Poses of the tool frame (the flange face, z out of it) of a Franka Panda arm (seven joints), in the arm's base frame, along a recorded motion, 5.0 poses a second.
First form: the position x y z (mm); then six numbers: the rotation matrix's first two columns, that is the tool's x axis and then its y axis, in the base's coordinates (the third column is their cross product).
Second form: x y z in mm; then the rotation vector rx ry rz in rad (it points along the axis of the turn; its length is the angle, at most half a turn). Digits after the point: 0 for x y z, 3 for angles.
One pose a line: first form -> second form
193 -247 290 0.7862 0.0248 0.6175 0.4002 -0.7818 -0.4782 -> 193 -247 290 -2.362 -0.314 -0.805
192 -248 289 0.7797 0.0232 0.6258 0.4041 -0.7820 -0.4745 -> 192 -248 289 -2.358 -0.317 -0.819
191 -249 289 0.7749 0.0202 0.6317 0.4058 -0.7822 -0.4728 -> 191 -249 289 -2.355 -0.316 -0.829
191 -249 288 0.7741 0.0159 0.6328 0.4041 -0.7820 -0.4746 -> 191 -249 288 -2.352 -0.312 -0.832
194 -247 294 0.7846 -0.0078 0.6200 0.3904 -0.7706 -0.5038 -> 194 -247 294 -2.334 -0.283 -0.814
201 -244 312 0.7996 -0.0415 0.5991 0.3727 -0.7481 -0.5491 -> 201 -244 312 -2.300 -0.243 -0.786
